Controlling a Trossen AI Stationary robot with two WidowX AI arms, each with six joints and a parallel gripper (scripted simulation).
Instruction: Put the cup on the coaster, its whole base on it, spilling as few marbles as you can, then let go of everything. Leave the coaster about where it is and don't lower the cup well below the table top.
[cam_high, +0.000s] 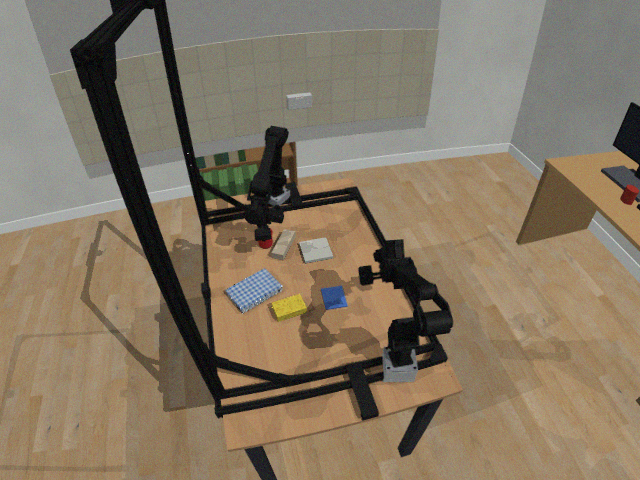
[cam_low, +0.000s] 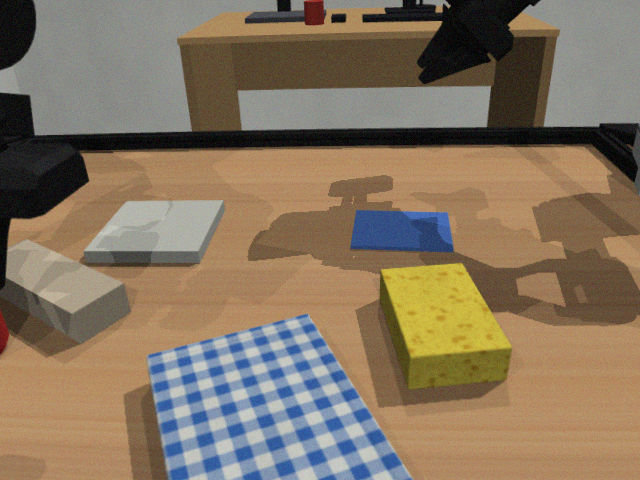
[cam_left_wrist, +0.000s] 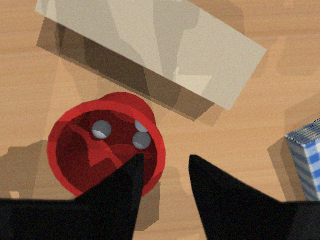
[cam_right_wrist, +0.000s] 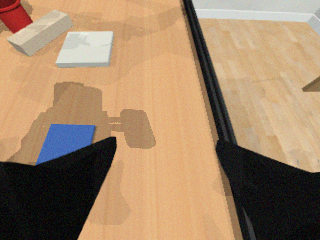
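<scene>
Now: the red cup 70 mm below my left hand, 30 mm to the left of it and 10 mm ahead of it. Round my left hand: beige block: 80 mm below, 70 mm ahead, 20 mm to the right; blue flat coaster: 350 mm to the right, 130 mm ahead, 100 mm below; grey-white slab: 180 mm ahead, 100 mm to the right, 90 mm below.
</scene>
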